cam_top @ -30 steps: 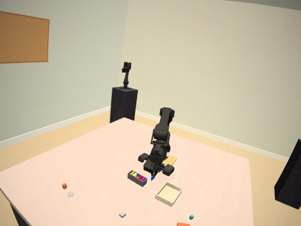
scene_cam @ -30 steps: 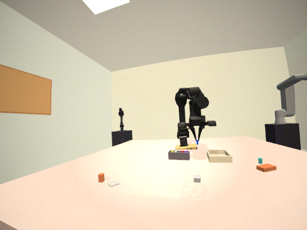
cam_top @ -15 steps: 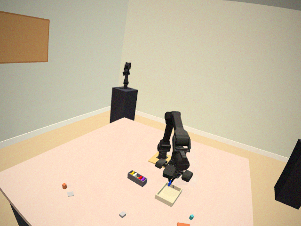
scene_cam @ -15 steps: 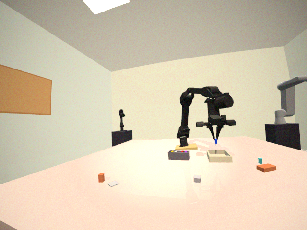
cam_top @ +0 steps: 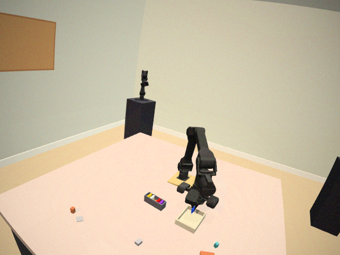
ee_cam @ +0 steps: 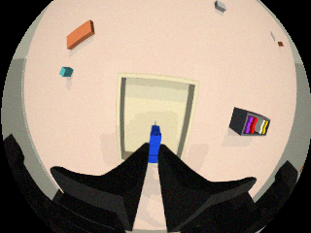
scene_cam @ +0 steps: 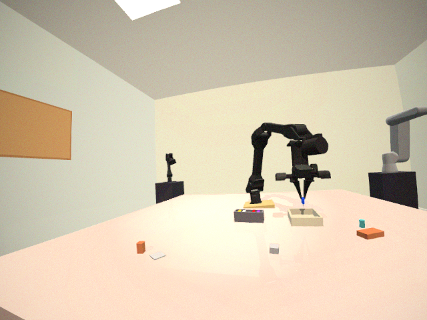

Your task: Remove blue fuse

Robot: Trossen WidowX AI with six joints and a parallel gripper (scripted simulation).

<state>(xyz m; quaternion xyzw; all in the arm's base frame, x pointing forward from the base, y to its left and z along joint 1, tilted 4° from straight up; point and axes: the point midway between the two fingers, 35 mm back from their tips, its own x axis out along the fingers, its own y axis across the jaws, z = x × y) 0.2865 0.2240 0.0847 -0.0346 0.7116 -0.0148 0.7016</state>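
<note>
Now: the blue fuse 1 cm below my gripper tip. Also, from my gripper tip: orange flat block: 14 cm ahead, 16 cm to the left, 7 cm below; then beige tray: 8 cm below; then teal cube: 6 cm ahead, 17 cm to the left, 7 cm below.
</note>
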